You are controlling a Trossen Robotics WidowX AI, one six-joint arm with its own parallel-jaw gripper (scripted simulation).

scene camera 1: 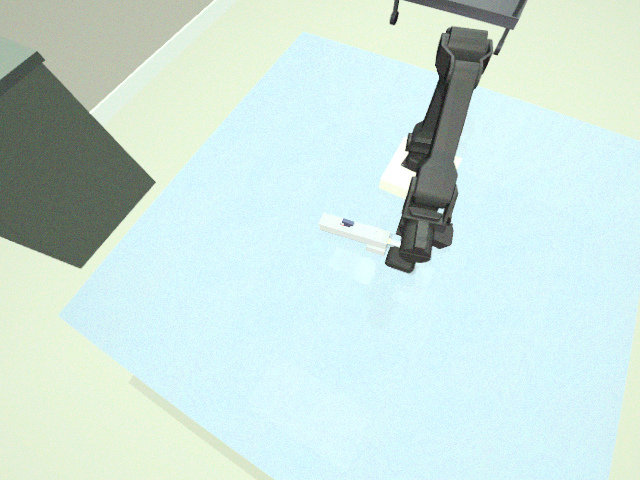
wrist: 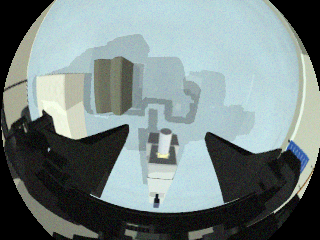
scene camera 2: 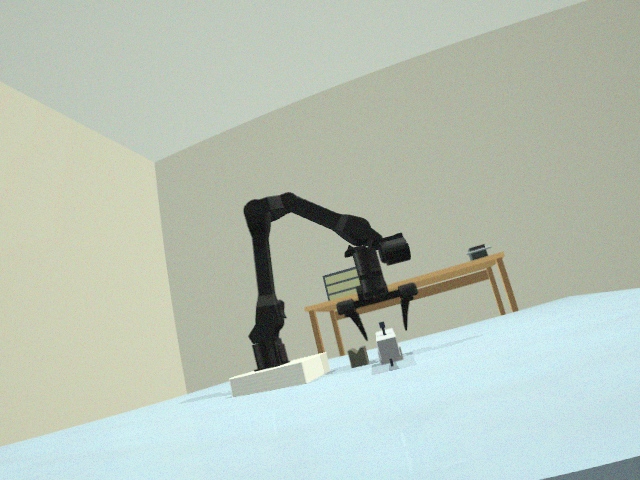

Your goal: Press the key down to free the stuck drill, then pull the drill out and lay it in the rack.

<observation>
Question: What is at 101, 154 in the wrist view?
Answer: My gripper.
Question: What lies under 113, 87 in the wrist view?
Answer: A small grey-brown rack.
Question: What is my gripper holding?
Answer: Nothing.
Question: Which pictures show my gripper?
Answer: Scene camera 1, the wrist view and scene camera 2: all of them.
</observation>
